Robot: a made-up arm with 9 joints. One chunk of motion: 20 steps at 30 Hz.
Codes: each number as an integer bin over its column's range. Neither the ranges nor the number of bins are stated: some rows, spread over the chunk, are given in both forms.
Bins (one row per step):
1: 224 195 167 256 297 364 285 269 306
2: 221 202 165 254 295 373 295 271 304
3: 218 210 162 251 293 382 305 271 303
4: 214 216 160 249 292 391 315 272 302
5: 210 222 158 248 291 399 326 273 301
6: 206 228 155 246 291 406 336 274 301
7: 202 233 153 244 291 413 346 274 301
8: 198 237 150 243 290 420 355 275 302
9: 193 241 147 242 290 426 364 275 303
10: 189 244 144 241 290 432 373 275 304
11: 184 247 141 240 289 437 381 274 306
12: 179 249 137 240 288 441 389 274 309
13: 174 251 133 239 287 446 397 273 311
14: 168 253 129 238 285 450 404 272 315
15: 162 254 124 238 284 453 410 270 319
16: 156 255 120 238 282 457 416 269 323
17: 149 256 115 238 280 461 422 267 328
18: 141 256 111 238 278 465 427 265 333
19: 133 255 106 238 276 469 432 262 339
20: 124 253 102 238 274 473 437 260 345
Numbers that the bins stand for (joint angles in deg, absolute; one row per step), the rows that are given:
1: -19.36 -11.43 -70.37 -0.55 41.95 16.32 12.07 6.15 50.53
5: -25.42 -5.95 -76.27 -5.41 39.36 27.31 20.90 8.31 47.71
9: -32.78 -2.09 -83.49 -9.05 38.93 35.79 29.09 9.39 48.84
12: -38.84 -0.46 -90.05 -10.26 38.07 40.51 34.47 8.85 52.22
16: -48.80 0.75 -101.20 -11.47 35.49 45.53 40.29 6.15 60.12
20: -62.66 0.35 -113.01 -11.47 32.04 50.56 44.81 1.28 72.53
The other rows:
2: -20.66 -10.01 -71.68 -1.77 41.09 19.15 14.23 7.23 49.40
3: -21.96 -8.38 -73.65 -3.59 40.22 21.97 16.38 7.23 48.84
4: -23.69 -7.17 -74.96 -4.80 39.79 24.80 18.54 7.77 48.28
6: -27.16 -4.73 -78.24 -6.62 39.36 29.51 23.06 8.85 47.71
7: -28.89 -3.71 -79.55 -7.83 39.36 31.71 25.21 8.85 47.71
8: -30.62 -2.90 -81.52 -8.44 38.93 33.91 27.15 9.39 48.28
10: -34.52 -1.48 -85.46 -9.65 38.93 37.68 31.03 9.39 49.40
11: -36.68 -0.87 -87.43 -10.26 38.50 39.25 32.75 8.85 50.53
13: -41.01 -0.06 -92.67 -10.87 37.64 42.08 36.20 8.31 53.35
14: -43.61 0.35 -95.30 -11.47 36.78 43.33 37.70 7.77 55.61
15: -46.20 0.55 -98.58 -11.47 36.35 44.27 39.00 6.69 57.86
17: -51.83 0.96 -104.48 -11.47 34.63 46.79 41.58 5.07 62.94
18: -55.30 0.96 -107.11 -11.47 33.76 48.04 42.66 3.99 65.76
19: -58.76 0.75 -110.39 -11.47 32.90 49.30 43.73 2.36 69.15

